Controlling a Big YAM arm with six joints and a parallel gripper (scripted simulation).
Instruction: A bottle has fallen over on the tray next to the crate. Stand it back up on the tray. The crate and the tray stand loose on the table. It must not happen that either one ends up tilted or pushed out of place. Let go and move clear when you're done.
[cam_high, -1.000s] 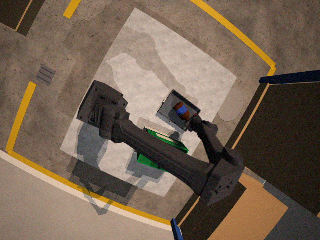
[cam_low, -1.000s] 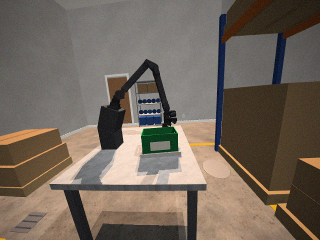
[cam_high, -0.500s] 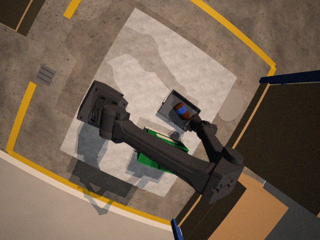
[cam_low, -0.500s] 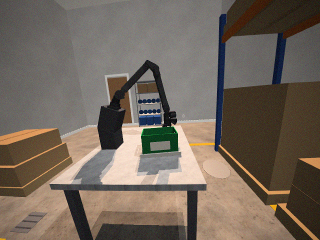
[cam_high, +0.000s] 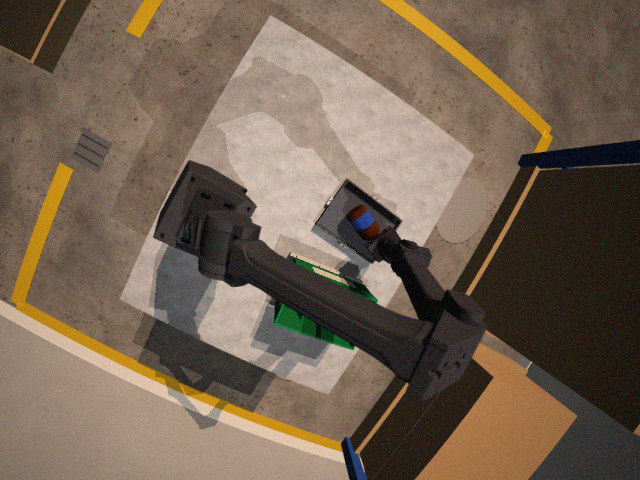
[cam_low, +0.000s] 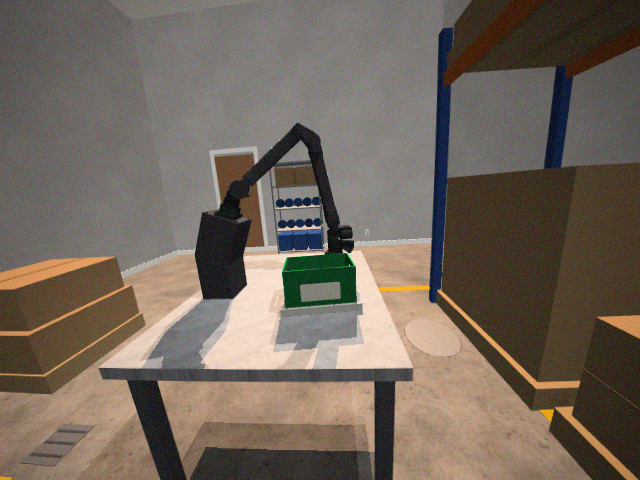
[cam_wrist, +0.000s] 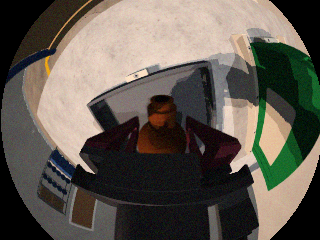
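Right now my hand is 40 mm past the brown bottle, 20 mm to the right of it and 10 mm above it. From my hand the other things lie so: green crate 260 mm to the right, 80 mm behind, 30 mm above; then grey tray 70 mm behind, 40 mm below, 30 mm to the left.
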